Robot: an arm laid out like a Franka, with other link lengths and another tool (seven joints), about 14 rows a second.
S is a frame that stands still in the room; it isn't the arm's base.
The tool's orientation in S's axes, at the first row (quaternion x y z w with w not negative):
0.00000, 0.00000, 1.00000, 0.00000
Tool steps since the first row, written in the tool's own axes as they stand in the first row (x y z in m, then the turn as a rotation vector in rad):
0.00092, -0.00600, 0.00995, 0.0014, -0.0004, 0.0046
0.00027, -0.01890, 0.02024, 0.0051, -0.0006, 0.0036
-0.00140, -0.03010, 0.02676, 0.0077, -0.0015, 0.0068
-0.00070, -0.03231, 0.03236, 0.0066, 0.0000, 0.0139
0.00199, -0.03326, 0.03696, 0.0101, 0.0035, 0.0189
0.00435, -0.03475, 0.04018, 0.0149, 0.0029, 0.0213
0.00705, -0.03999, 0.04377, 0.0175, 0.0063, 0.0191
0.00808, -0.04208, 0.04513, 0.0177, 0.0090, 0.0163
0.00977, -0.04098, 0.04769, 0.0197, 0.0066, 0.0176
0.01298, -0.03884, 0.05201, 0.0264, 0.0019, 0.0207
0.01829, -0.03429, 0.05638, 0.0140, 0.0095, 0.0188
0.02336, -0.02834, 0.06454, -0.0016, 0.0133, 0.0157
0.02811, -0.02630, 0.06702, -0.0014, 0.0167, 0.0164
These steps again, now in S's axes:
-0.00092, 0.00600, 0.00995, -0.0014, 0.0004, 0.0046
-0.00027, 0.01890, 0.02024, -0.0051, 0.0006, 0.0036
0.00140, 0.03010, 0.02676, -0.0077, 0.0015, 0.0068
0.00070, 0.03231, 0.03236, -0.0066, 0.0000, 0.0139
-0.00199, 0.03326, 0.03696, -0.0101, -0.0035, 0.0189
-0.00435, 0.03475, 0.04018, -0.0149, -0.0029, 0.0213
-0.00705, 0.03999, 0.04377, -0.0175, -0.0063, 0.0191
-0.00808, 0.04208, 0.04513, -0.0177, -0.0090, 0.0163
-0.00977, 0.04098, 0.04769, -0.0197, -0.0066, 0.0176
-0.01298, 0.03884, 0.05201, -0.0264, -0.0019, 0.0207
-0.01829, 0.03429, 0.05638, -0.0140, -0.0095, 0.0188
-0.02336, 0.02834, 0.06454, 0.0016, -0.0133, 0.0157
-0.02811, 0.02630, 0.06702, 0.0014, -0.0167, 0.0164

